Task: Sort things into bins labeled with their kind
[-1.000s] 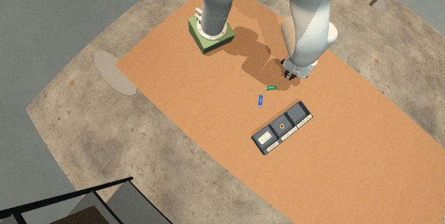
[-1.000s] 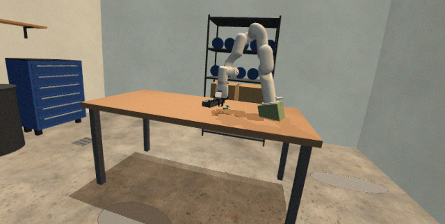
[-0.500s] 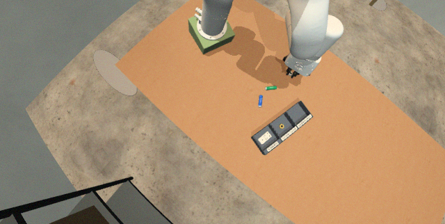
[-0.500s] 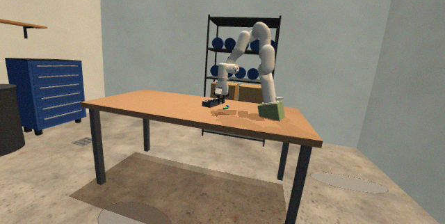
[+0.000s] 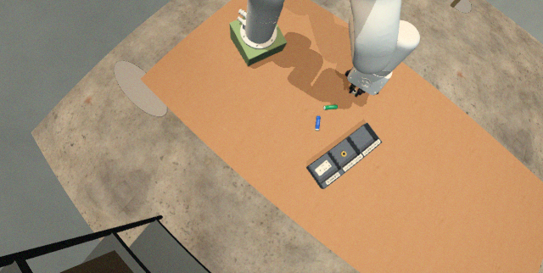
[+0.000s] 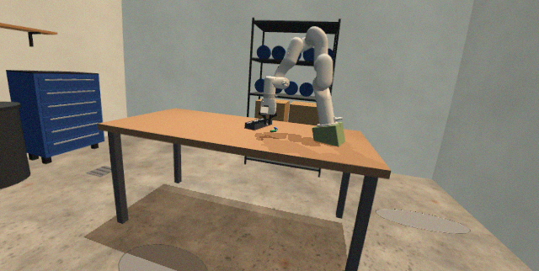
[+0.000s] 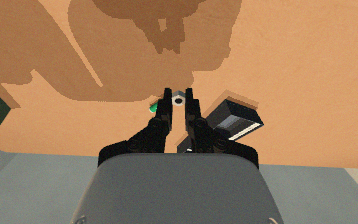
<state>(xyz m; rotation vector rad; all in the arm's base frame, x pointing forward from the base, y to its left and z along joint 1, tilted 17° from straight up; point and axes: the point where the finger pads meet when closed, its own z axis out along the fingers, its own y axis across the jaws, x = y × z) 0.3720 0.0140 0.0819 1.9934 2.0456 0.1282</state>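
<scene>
Right now the dark three-part bin is 190 mm to the right of my hand, 80 mm ahead of it and 60 mm below it. The rest, counted from my hand: blue battery 140 mm to the right, 80 mm below, 50 mm behind; then green battery 80 mm below, 70 mm to the right, 40 mm behind; then metal nut 20 mm below.
</scene>
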